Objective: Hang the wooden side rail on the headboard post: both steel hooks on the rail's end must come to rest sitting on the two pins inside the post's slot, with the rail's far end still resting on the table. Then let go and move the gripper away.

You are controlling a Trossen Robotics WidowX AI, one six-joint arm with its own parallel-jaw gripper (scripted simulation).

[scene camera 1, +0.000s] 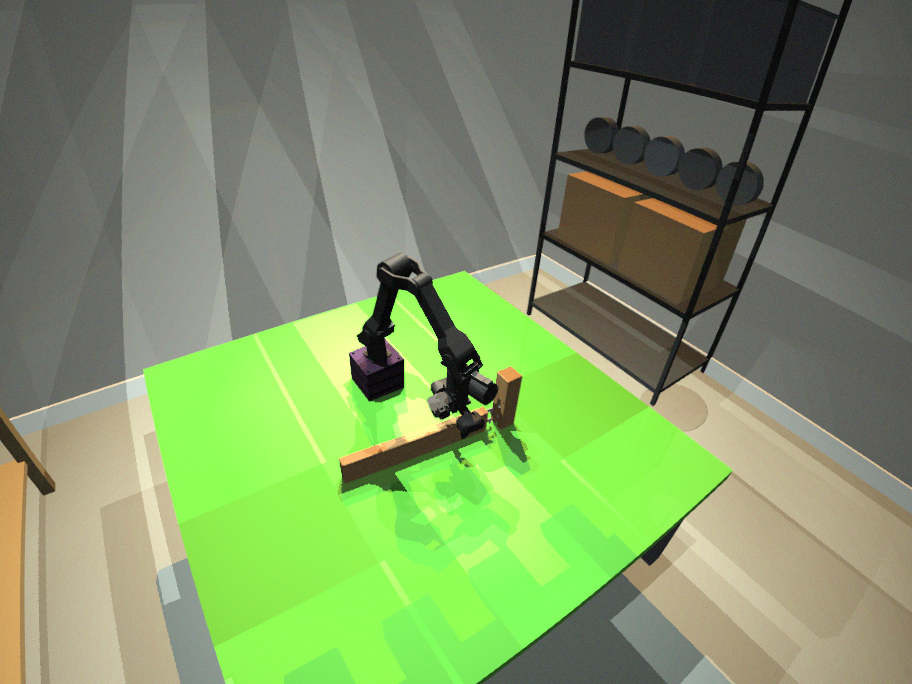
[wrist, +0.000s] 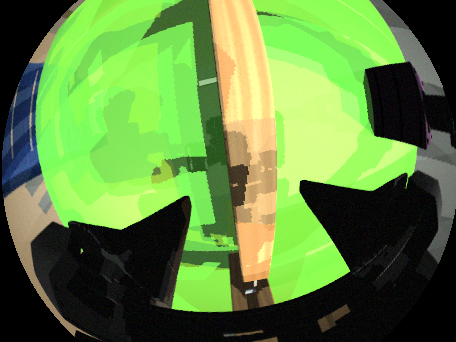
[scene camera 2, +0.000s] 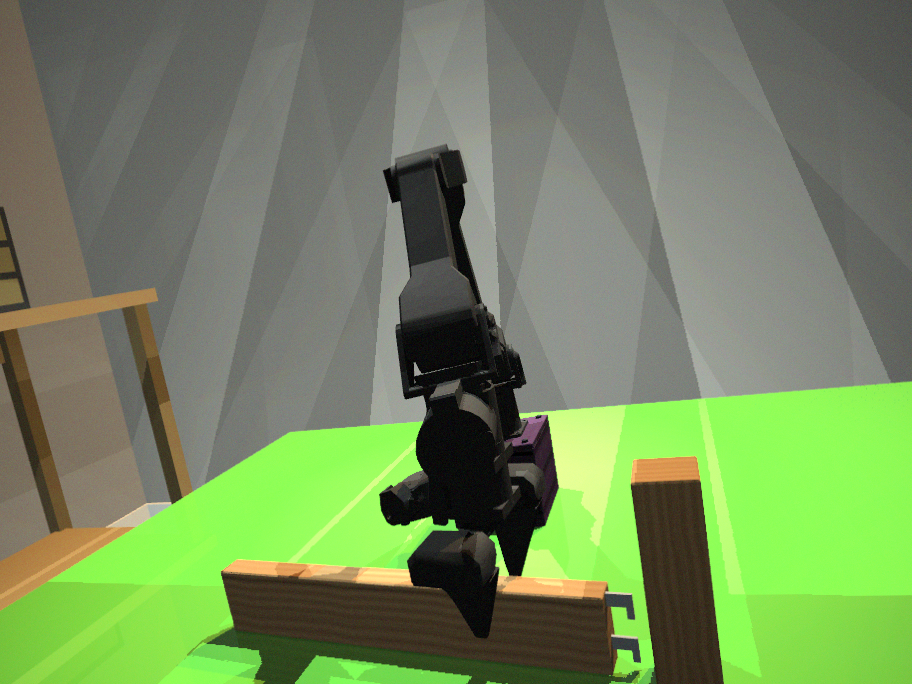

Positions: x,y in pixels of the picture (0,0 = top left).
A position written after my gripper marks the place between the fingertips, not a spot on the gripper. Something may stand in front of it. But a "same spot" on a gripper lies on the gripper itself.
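Labels:
My gripper appears in scene camera 1 (455,426), scene camera 2 and the wrist view. On the gripper, (wrist: 337,221) and (scene camera 2: 514,534) are the same spot.

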